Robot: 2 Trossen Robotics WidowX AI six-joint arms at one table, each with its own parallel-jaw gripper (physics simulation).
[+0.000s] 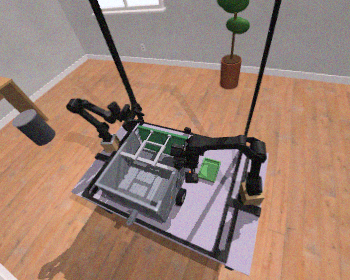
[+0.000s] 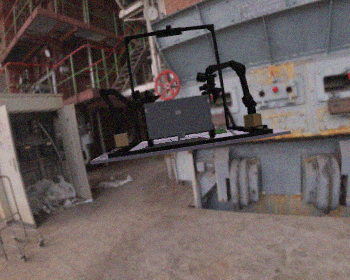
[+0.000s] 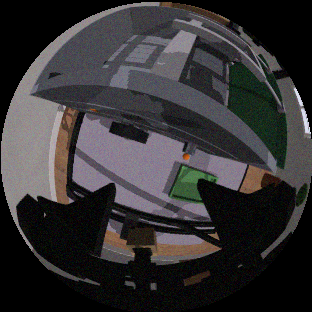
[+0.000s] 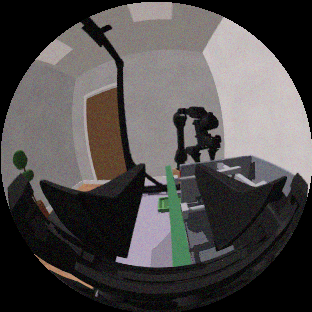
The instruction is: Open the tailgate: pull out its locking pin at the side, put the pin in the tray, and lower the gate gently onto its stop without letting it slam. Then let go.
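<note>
The green tailgate stands upright at the far end of the grey trailer. My right gripper is open at the gate's left end; the gate shows edge-on between its fingers, with gaps on both sides. My left gripper is open and empty, above the trailer's right side. An orange knob, apparently the locking pin's, shows low on that side, near the gate end. The green tray holds nothing visible.
Light bars cross the trailer's top near the gate. A black wheel sticks out on the trailer's right side, near the tray. A black frame with tall posts surrounds the table.
</note>
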